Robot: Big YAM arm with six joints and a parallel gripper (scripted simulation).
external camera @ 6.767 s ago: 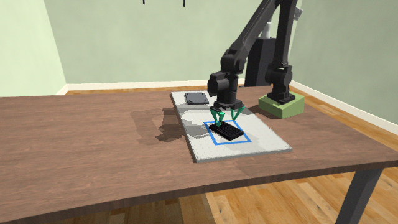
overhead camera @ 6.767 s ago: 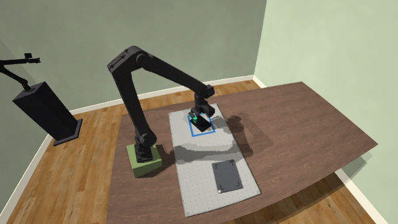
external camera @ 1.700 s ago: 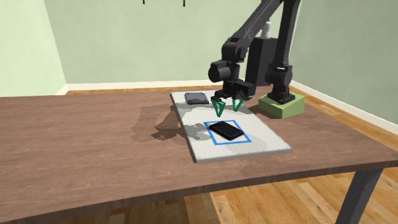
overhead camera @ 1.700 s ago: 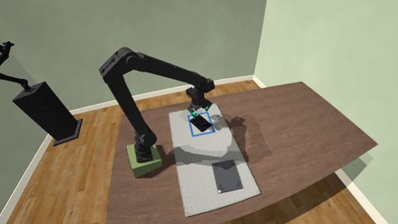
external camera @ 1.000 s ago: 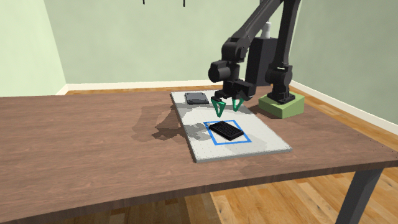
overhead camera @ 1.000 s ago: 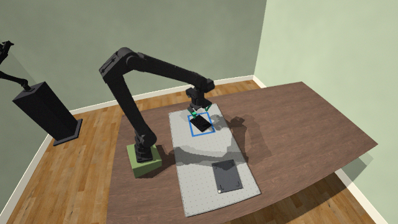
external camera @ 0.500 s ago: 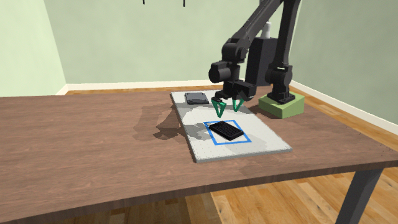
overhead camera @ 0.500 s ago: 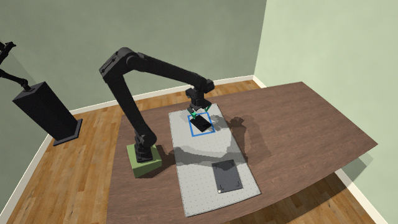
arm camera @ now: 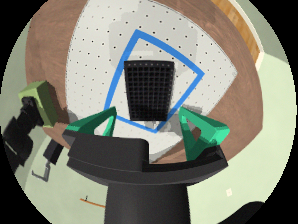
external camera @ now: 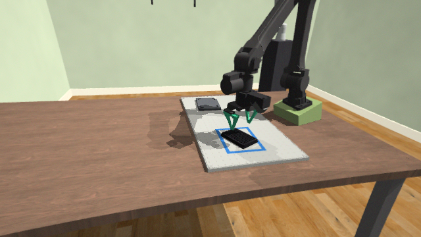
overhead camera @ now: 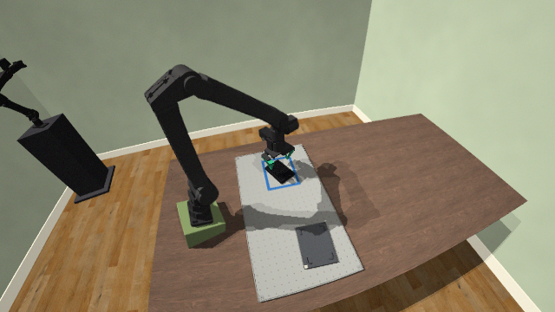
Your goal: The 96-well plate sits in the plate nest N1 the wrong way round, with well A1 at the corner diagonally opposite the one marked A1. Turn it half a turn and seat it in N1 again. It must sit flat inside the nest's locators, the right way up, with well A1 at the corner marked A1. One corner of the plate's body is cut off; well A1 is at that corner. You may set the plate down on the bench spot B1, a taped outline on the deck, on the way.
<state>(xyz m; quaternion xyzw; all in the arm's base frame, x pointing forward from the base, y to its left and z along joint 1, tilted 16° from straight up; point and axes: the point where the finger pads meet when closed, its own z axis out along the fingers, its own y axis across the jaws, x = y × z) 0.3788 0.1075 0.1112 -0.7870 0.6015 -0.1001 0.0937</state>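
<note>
Right now the black 96-well plate is 6 cm below my hand. Round my hand: white corner mark (11 cm behind, 45 cm to the right, 5 cm below); then dark plate nest N1 (3 cm behind, 39 cm to the right, 6 cm below).
</note>
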